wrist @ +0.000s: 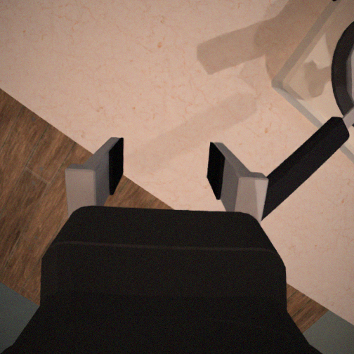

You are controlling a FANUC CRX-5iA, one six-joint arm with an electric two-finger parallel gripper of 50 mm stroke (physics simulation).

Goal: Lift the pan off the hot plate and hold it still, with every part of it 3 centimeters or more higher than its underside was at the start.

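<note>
The pan [342, 75] shows in part at the right edge of the wrist view, its dark curved rim cut off by the frame. Its black handle [305, 167] runs down and left from the rim, and its lower end is hidden behind the right finger. The hot plate [302, 111] is a pale, square-cornered block under the pan, partly in view at the upper right. My gripper [165, 157] is open and empty. The handle lies outside the fingers, to the right of the right finger, not between them.
The pale speckled table top [120, 65] has a diagonal edge running from the left down to the lower right. Brown wooden floor [30, 165] shows beyond it, with grey-green areas at the lower corners. Shadows of the arm and handle fall across the table top.
</note>
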